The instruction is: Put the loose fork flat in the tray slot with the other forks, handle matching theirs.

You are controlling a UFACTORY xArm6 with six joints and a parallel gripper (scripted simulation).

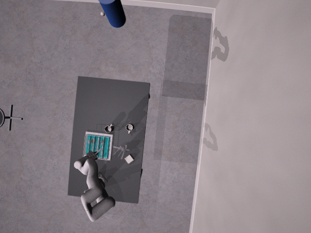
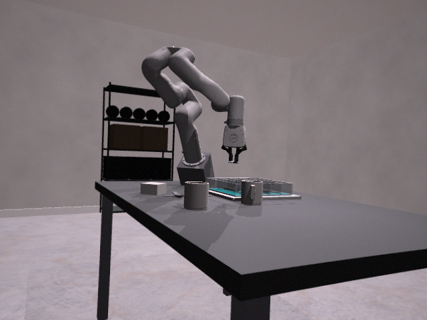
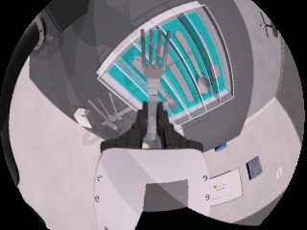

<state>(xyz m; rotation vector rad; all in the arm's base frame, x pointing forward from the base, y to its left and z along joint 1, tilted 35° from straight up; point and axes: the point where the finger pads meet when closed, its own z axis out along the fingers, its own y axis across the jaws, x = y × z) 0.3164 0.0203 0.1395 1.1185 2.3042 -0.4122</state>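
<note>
My hand is 11 cm above the tray, 5 cm to the right of it and 5 cm short of it. From my hand the other things lie so: small white box 32 cm to the right, 17 cm behind, 14 cm below.
</note>
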